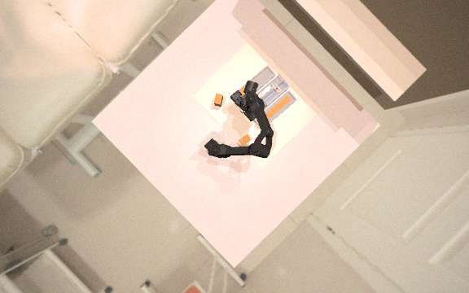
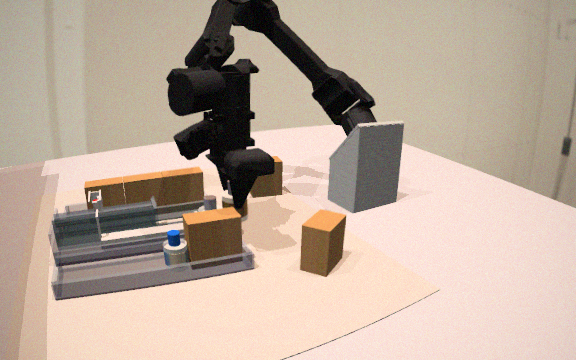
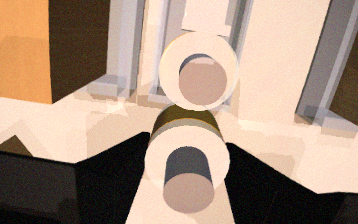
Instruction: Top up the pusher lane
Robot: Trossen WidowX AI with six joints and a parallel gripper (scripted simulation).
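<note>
My gripper tip is 190 mm short of the grey lane, 40 mm to the left of it and 30 mm above it.
</note>
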